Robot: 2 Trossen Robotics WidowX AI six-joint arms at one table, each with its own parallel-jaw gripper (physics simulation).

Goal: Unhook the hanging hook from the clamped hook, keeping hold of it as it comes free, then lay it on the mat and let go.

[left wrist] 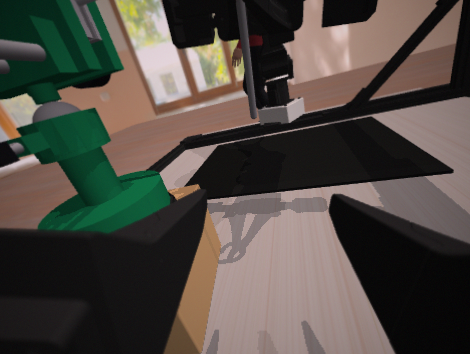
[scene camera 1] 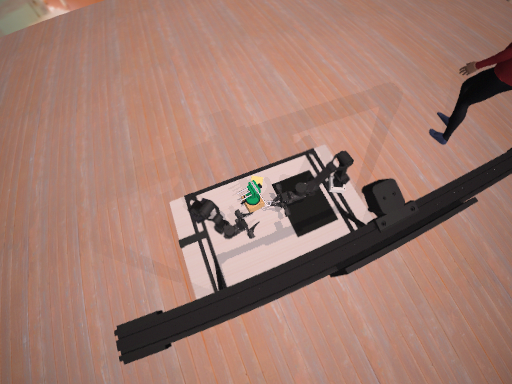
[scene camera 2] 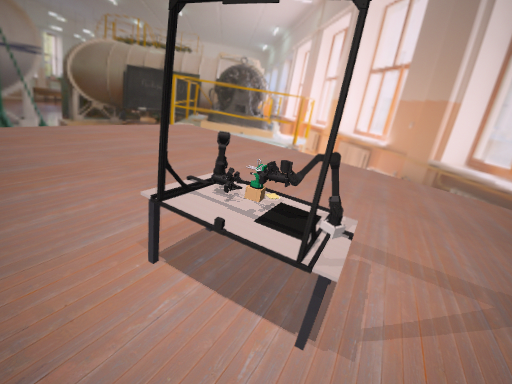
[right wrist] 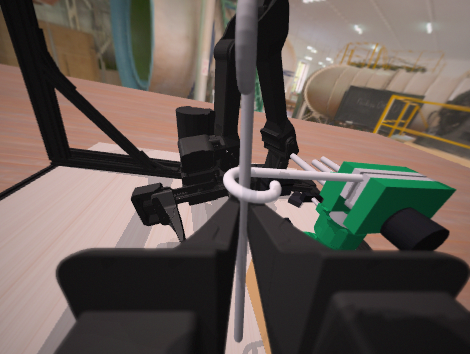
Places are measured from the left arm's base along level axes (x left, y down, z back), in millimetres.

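Pixels of known places: left gripper, fingertip midpoint: (left wrist: 267, 199) (scene camera 1: 256, 216) (scene camera 2: 244, 185); right gripper, fingertip midpoint: (scene camera 1: 268, 204) (scene camera 2: 257, 172) (right wrist: 242, 202); right arm's base at its link origin: (left wrist: 280, 103) (scene camera 1: 338, 182) (scene camera 2: 334, 223).
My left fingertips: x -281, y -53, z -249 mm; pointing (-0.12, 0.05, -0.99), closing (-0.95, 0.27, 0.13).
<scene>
Ahead of a thing's pixels: the offset from my left fingertips to its top centre. "pt": to the spot under its first point. Level surfaces: height alone.
The hanging hook {pt dx -19, dy -64, dz -90 mm} (left wrist: 248, 65) (right wrist: 246, 125) is a thin grey rod, upright, its thicker upper part cut off at the top of the right wrist view. My right gripper (right wrist: 242, 202) (scene camera 1: 274, 202) is shut on its shaft, above the table. The clamped hook {pt dx +30, dy -124, dz -71 mm} (right wrist: 310, 175) is a whitish rod held by the green clamp {dx +118, dy -130, dz -51 mm} (right wrist: 400, 195) (left wrist: 82, 130) (scene camera 2: 257, 179); its curl overlaps the hanging shaft in the right wrist view, above my fingertips. I cannot tell whether the hooks touch. My left gripper (left wrist: 267, 199) (scene camera 1: 255, 219) is open and empty, near the clamp. The black mat {dy +108 mm} (scene camera 1: 312, 220) (scene camera 2: 285, 220) (left wrist: 325, 155) lies flat.
The clamp stands on a tan block {dx +116, dy +28, dz -64 mm} (scene camera 1: 255, 207) (scene camera 2: 255, 194) (left wrist: 200, 285). Several other rods stick out of the clamp. A yellow piece {dx +221, dy +101, dz -184 mm} (scene camera 1: 258, 179) (scene camera 2: 273, 196) lies beside the block. Black frame posts (scene camera 2: 166, 100) rise at the table's sides. A person (scene camera 1: 467, 97) stands away from the table.
</scene>
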